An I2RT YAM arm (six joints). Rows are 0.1 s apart.
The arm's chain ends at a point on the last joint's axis. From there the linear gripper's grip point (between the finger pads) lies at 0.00 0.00 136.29 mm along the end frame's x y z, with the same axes.
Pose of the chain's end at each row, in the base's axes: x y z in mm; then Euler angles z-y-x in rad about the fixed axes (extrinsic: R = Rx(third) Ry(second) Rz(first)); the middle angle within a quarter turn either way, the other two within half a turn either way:
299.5 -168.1 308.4 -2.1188 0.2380 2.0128
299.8 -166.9 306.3 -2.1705 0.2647 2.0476
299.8 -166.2 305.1 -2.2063 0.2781 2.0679
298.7 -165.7 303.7 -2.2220 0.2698 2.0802
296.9 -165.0 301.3 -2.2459 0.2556 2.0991
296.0 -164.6 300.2 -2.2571 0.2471 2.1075
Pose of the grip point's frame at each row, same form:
331.6 -287.8 251.7 -2.1188 0.2380 2.0128
335.5 -283.8 245.9 -2.1705 0.2647 2.0476
337.2 -281.4 242.6 -2.2063 0.2781 2.0679
335.0 -280.4 239.6 -2.2220 0.2698 2.0802
331.4 -278.9 234.8 -2.2459 0.2556 2.0991
329.3 -278.2 232.6 -2.2571 0.2471 2.1075

